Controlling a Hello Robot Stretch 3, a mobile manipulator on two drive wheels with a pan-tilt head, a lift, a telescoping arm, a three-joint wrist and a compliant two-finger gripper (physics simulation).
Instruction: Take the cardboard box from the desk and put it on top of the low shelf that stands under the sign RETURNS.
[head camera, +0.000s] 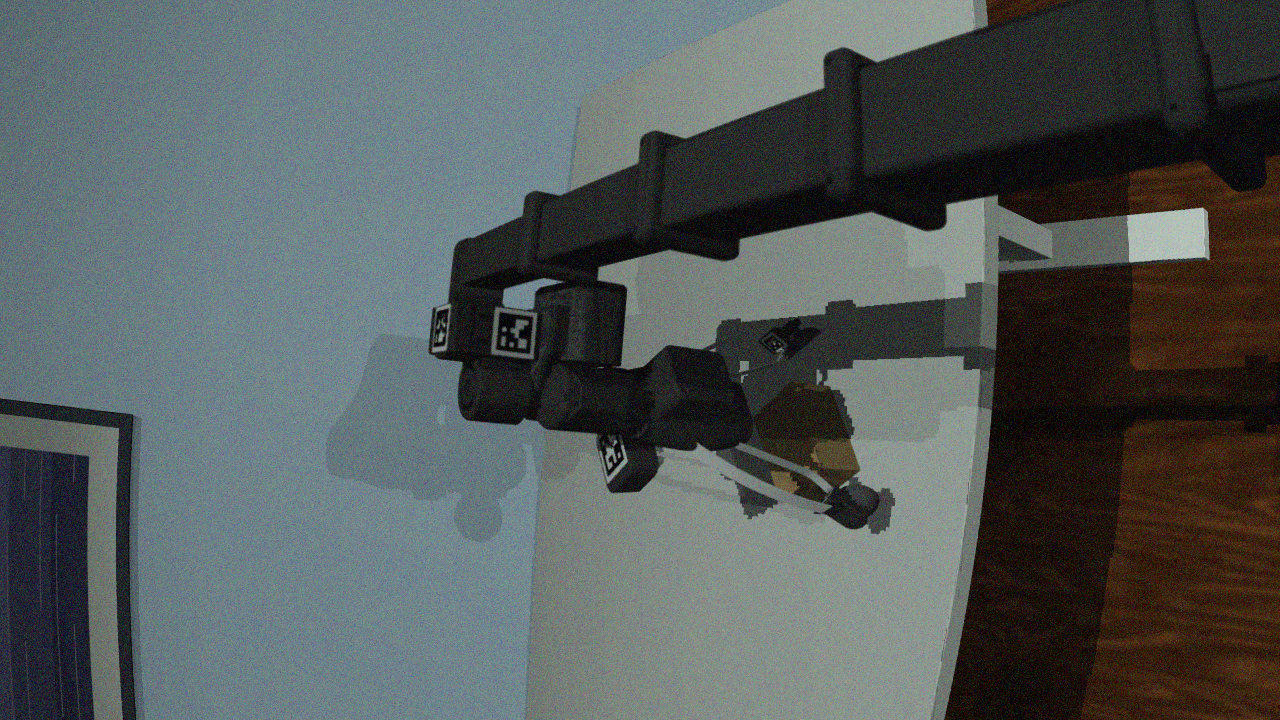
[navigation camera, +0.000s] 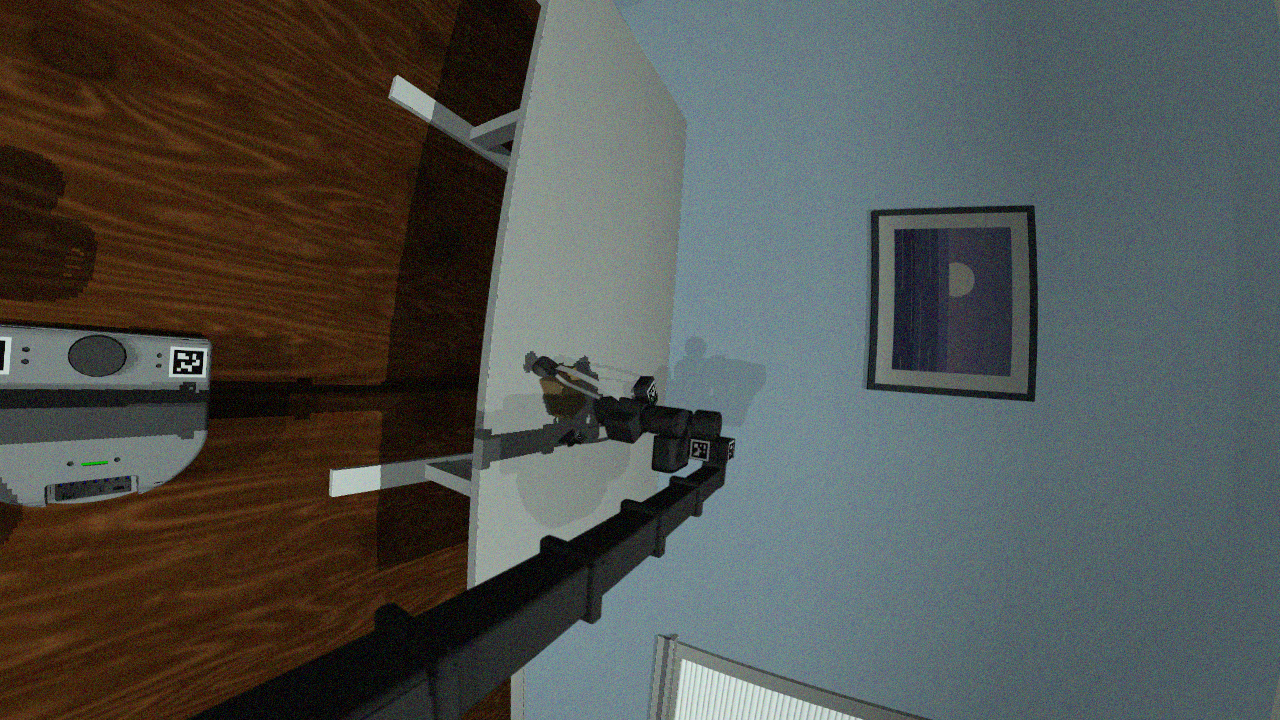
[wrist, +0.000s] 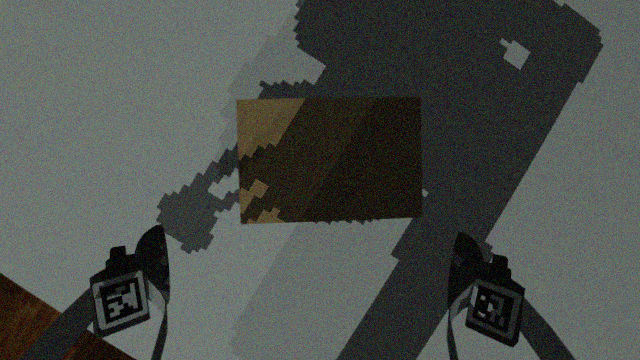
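Seen in the pictures: gripper, fingertip midpoint: (head camera: 842, 422) (navigation camera: 548, 402); robot's base, link origin: (navigation camera: 100, 353).
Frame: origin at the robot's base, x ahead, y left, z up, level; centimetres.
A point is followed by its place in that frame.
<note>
The brown cardboard box (head camera: 836, 458) {x 0.9, y -59.9, z 74.7 cm} (navigation camera: 559, 394) {x -0.6, y -60.9, z 76.2 cm} (wrist: 330, 160) rests on the pale desk (head camera: 716, 626) {x 20.1, y -78.2, z 72.0 cm} (navigation camera: 599, 223) {x 39.7, y -75.4, z 72.0 cm} (wrist: 75, 100), mostly in the arm's shadow. My gripper (head camera: 820, 421) {x -2.2, y -59.2, z 75.0 cm} (navigation camera: 556, 401) {x -2.2, y -59.2, z 75.0 cm} (wrist: 310, 257) {x -2.2, y -59.2, z 75.0 cm} is open above the desk, pointing down, with one fingertip off to each side of the box in the head view. In the wrist view the box lies ahead of the fingertips, between their lines, and the gap is wider than the box. Nothing is held. The exact height of the fingertips over the desk is hard to tell. The low shelf and the sign RETURNS do not show.
A blue wall (head camera: 268, 179) {x -31.6, y -128.2, z 118.4 cm} (navigation camera: 787, 537) {x -45.2, y -128.1, z 116.2 cm} stands behind the desk, with a framed picture (head camera: 44, 555) {x 25.1, y -126.3, z 148.2 cm} (navigation camera: 953, 300) {x 31.1, y -126.3, z 157.8 cm} on it. My extended arm (head camera: 751, 143) {x -11.0, y -29.6, z 109.8 cm} (navigation camera: 537, 591) {x -8.4, y -18.8, z 109.4 cm} crosses over the desk. White desk feet (head camera: 1163, 234) (navigation camera: 358, 480) stand on the wooden floor (head camera: 1199, 582) {x 18.7, y -48.0, z 0.0 cm} (navigation camera: 268, 223) {x 35.4, y -27.7, z 0.0 cm}. My base (navigation camera: 152, 429) {x -13.4, y -7.9, z 15.9 cm} is beside it.
</note>
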